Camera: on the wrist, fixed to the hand. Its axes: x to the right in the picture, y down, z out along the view.
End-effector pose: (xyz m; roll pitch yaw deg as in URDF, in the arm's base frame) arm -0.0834 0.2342 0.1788 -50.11 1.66 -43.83
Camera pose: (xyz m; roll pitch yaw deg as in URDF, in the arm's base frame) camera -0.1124 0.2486 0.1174 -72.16 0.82 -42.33
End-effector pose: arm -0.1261 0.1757 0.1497 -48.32 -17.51 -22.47
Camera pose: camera -0.1373 0.1720 0.0813 -70.88 -18.39 -20.92
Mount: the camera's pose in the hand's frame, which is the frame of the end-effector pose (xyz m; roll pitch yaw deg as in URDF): -0.0291 0.0416 -0.0474 -22.09 -1.69 0.32
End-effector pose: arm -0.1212 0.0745 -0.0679 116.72 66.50 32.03
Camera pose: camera -0.0981 0.1168 -0.0179 90.76 66.92 27.81
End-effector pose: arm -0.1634 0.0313 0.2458 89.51 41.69 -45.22
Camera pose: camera -0.1255 0.0609 0.2959 65.94 41.33 -47.47
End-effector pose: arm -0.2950 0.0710 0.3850 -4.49 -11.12 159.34
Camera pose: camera -0.2907 0.0290 0.3298 -26.67 -12.78 159.80
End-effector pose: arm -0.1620 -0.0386 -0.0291 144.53 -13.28 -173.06
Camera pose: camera -0.1203 -0.0271 0.0253 122.72 -12.09 -174.33
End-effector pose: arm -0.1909 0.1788 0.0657 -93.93 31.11 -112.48
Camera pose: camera -0.2201 0.2393 0.0480 -115.00 31.53 -110.53
